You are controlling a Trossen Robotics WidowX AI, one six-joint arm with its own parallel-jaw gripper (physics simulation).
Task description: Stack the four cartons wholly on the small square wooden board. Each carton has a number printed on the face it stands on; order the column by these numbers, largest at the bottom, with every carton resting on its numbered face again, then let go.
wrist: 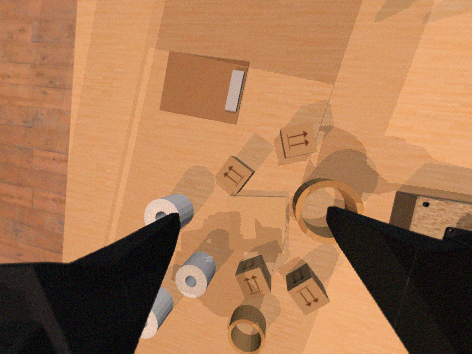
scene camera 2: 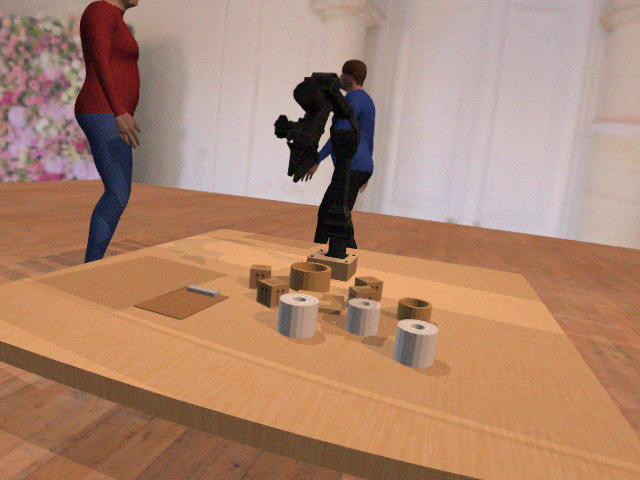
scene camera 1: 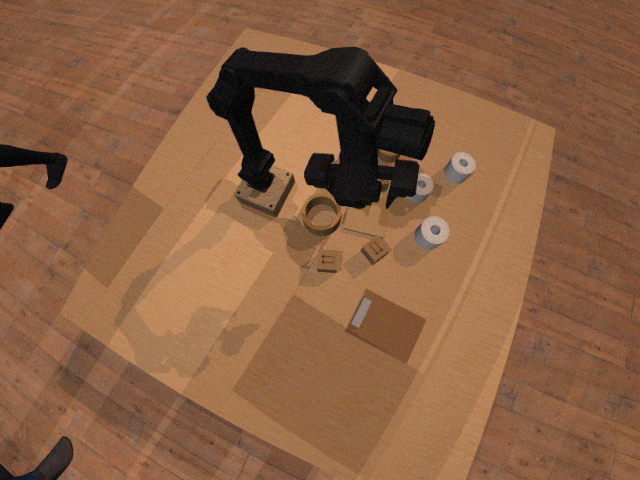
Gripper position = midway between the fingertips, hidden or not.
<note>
My gripper (scene camera 1: 363, 204) is open, with nothing in its grasp. Further things: a square wooden board (scene camera 1: 372, 220).
My gripper also shows in the wrist view (wrist: 253, 216) and in scene camera 2 (scene camera 2: 292, 179).
</note>
